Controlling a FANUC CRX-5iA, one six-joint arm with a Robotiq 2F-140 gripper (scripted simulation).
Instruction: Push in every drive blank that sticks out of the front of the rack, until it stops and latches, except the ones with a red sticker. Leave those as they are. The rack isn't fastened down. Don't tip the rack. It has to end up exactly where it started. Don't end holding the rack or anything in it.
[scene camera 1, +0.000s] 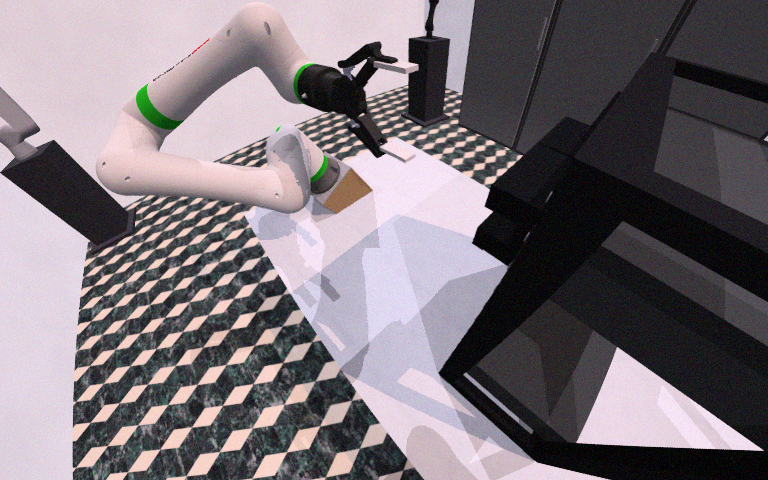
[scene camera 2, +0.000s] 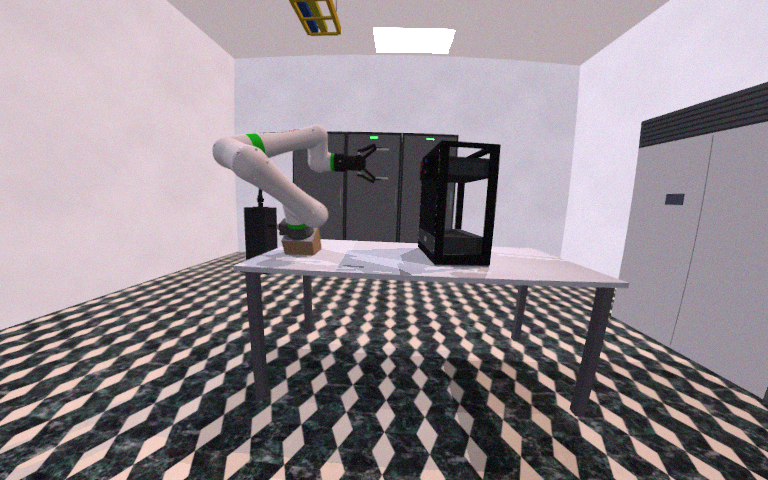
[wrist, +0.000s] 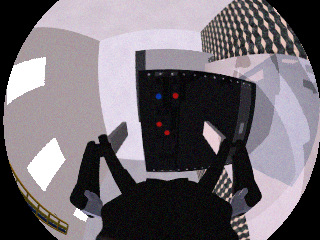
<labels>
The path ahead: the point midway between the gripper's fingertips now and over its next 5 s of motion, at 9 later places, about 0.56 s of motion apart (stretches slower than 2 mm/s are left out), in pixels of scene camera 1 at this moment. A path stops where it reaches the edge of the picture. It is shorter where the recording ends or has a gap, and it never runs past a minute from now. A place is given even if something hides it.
My gripper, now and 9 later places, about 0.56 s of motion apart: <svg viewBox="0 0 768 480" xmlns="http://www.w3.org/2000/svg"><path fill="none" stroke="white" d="M411 118L420 118L461 120L513 124L527 127L514 140L491 163L493 171L503 175L482 156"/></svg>
</labels>
